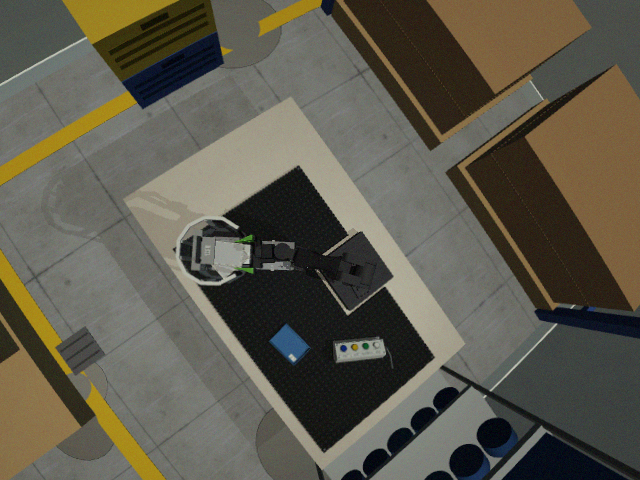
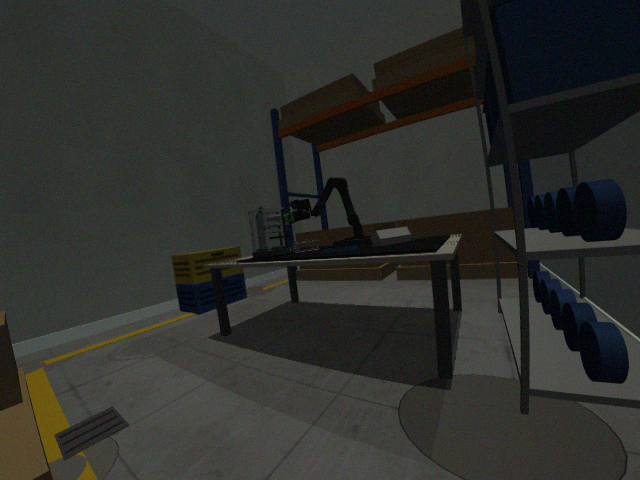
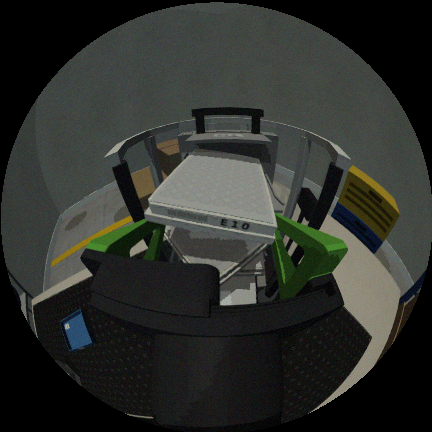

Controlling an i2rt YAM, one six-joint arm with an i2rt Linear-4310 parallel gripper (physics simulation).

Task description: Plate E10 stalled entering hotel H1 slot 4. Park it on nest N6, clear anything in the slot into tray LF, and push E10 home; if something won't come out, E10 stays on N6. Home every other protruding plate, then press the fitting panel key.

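Where they show: gripper, fingertip midpoint: [image 1: 234, 255] [image 2: 279, 220] [image 3: 216, 217]; arm's base, origin of the base link: [image 2: 358, 238].
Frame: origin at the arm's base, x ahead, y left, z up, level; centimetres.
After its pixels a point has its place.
Plate E10 [image 3: 215, 186] @(z 21.2, x 40.1, y -31.8 cm) [image 1: 233, 254] @(z 21.2, x 40.2, y -31.9 cm) is pale, lies roughly level and sticks out of the hotel [image 3: 326, 196] @(z 21.7, x 34.6, y -38.5 cm) [image 1: 207, 282] @(z 25.1, x 52.0, y -27.3 cm) [image 2: 261, 227] @(z 14.4, x 55.7, y -30.9 cm) toward me; its label faces me. My gripper [image 3: 216, 217] @(z 18.0, x 40.3, y -31.9 cm) [image 1: 247, 254] [image 2: 289, 217] @(z 18.0, x 40.3, y -31.9 cm) is open, with one green finger on each side of the plate's front end. I cannot tell whether the fingers touch it. Paler surfaces show below E10, partly hidden by the gripper body. What lies deeper in its slot is hidden. The key panel [image 1: 359, 349] @(z 3.5, x 15.0, y 27.4 cm) [image 2: 391, 235] @(z 1.0, x 18.5, y 31.9 cm) has blue, yellow, green and white keys. I cannot make out nest N6 or tray LF's label.
A blue flat item [image 1: 289, 343] @(z -3.5, x 39.5, y 11.9 cm) [image 3: 77, 331] @(z -3.5, x 39.7, y 11.2 cm) with a white label lies on the black mat [image 1: 320, 413] @(z -3.7, x 42.7, y 46.3 cm), left of the key panel. Stacked yellow and blue crates [image 1: 173, 69] [image 2: 210, 279] stand beyond the table [image 1: 289, 121] @(z -5.0, x -9.6, y -78.5 cm). A shelf with blue round items stands near the table's other end.
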